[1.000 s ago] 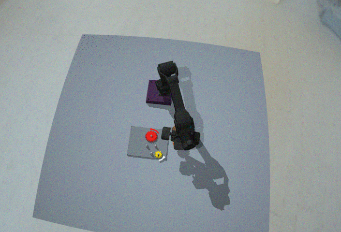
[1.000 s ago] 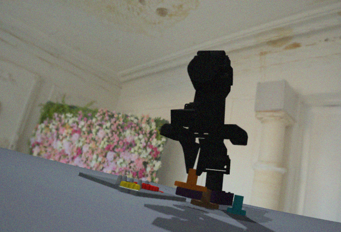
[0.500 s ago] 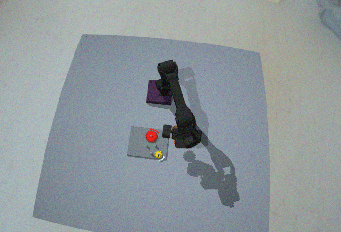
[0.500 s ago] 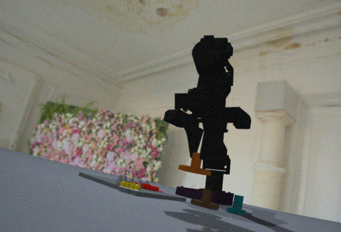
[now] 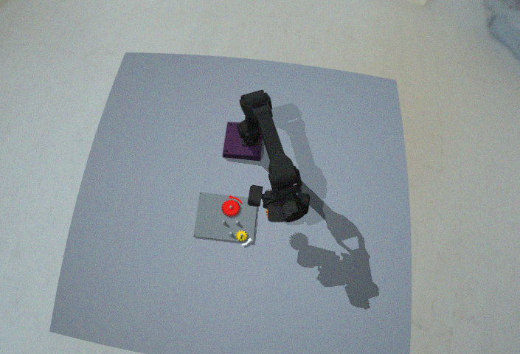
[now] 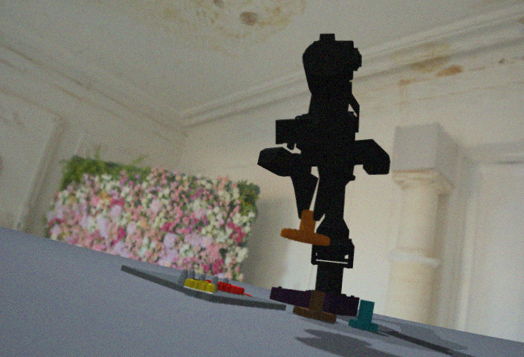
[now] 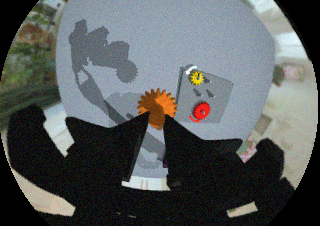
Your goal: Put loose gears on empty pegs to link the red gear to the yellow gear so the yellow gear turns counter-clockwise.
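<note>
My gripper tip is now 50 mm short of the yellow gear, 110 mm to the left of it and 110 mm above it. Round my gripper tip: orange gear: 10 mm below; then small teal gear: 100 mm behind, 70 mm to the left, 110 mm below; then brown gear: 90 mm behind, 10 mm to the right, 110 mm below.
</note>
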